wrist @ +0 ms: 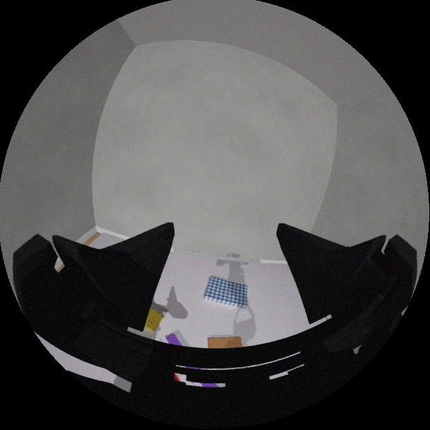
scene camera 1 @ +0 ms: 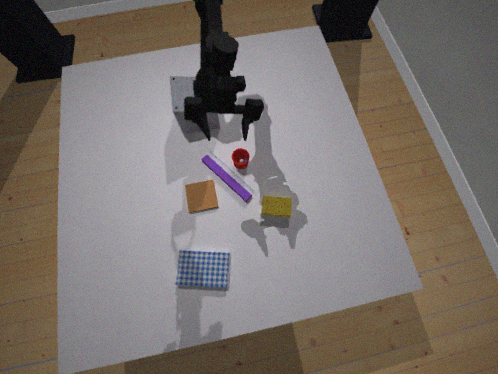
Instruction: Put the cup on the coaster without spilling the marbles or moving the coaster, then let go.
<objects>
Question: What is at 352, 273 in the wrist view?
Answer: My gripper.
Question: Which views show my gripper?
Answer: The wrist view and scene camera 1: all of them.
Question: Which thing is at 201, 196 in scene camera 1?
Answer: A square orange-brown coaster.
</objects>
